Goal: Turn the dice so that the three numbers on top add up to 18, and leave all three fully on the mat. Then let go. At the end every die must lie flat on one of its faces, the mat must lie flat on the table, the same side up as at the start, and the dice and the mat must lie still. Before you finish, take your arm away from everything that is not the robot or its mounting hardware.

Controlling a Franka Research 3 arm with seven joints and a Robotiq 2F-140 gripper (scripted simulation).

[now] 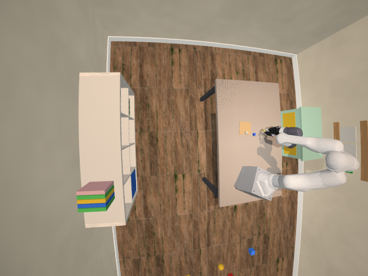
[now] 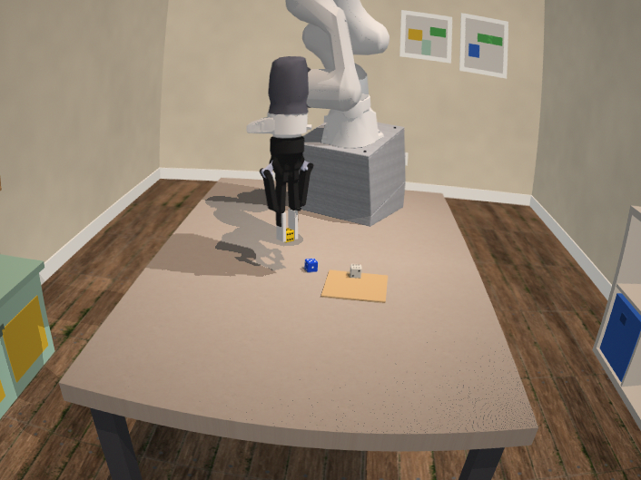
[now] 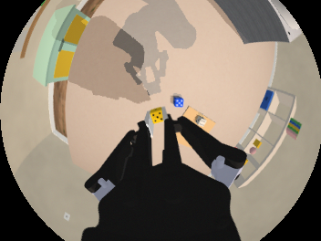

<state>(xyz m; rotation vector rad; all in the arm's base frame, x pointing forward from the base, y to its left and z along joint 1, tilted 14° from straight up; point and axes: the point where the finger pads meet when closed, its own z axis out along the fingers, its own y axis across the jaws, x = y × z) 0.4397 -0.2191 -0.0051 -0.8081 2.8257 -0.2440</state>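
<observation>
The yellow die is 2 cm below my hand. Round my hand: blue die (11 cm below, 6 cm to the left, 2 cm behind); then white die (16 cm to the left, 10 cm below, 2 cm ahead); then mat (15 cm to the left, 12 cm below, 7 cm ahead).
</observation>
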